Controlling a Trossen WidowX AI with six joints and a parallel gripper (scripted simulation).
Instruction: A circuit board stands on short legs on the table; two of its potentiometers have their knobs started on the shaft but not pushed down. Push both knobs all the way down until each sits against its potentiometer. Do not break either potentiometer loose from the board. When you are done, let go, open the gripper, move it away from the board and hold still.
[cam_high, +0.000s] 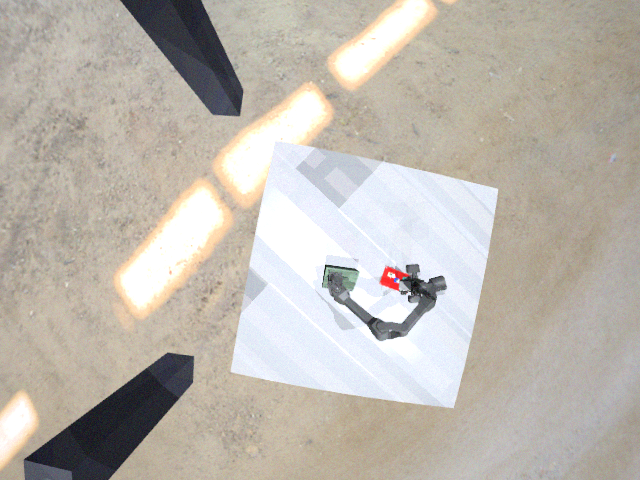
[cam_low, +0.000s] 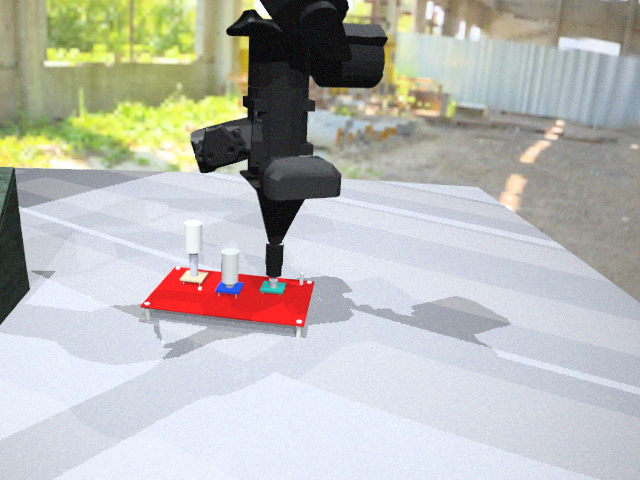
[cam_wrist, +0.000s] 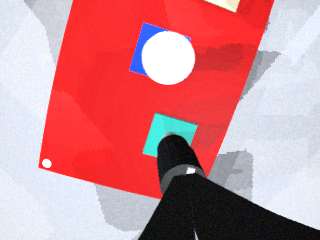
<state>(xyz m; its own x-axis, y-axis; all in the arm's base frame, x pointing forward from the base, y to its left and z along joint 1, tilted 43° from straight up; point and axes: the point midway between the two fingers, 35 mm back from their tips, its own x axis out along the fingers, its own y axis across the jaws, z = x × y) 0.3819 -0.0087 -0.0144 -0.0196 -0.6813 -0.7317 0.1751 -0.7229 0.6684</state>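
My gripper tip is 1 cm above the black knob. From my gripper tip the other things lie so: blue potentiometer: 5 cm behind, 1 cm to the right, 3 cm below; teal potentiometer: 3 cm below; grey knob: 5 cm behind, 1 cm to the right, 2 cm below.
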